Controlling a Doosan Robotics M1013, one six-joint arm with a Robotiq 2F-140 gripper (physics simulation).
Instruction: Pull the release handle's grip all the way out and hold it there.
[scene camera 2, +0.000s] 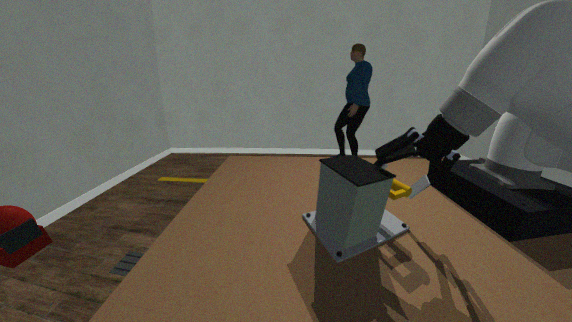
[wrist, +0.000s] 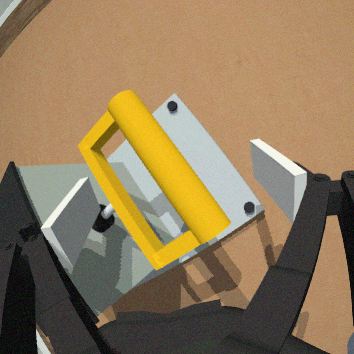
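The release handle (scene camera 2: 400, 191) (wrist: 170, 165) is a yellow frame with a thick round grip bar. A thin light rod (wrist: 108, 210) joins it to a black collar on the face of the grey-green box (scene camera 2: 345, 205) (wrist: 55, 182). A short length of rod shows between collar and frame. My gripper (scene camera 2: 400, 175) (wrist: 170, 176) is wide open and empty. In the wrist view its pale pads stand on either side of the handle, the left one over the box and the right one beyond the grip. In the scene view the box hides part of the handle and one fingertip.
The box stands on a bolted light plate (scene camera 2: 340, 255) (wrist: 200, 155) on the brown table (scene camera 2: 240, 240) (wrist: 260, 65). The robot's black base (scene camera 2: 500, 210) is at the right. A person (scene camera 2: 358, 85) stands behind the table, and a red object (scene camera 2: 17, 220) is at the far left.
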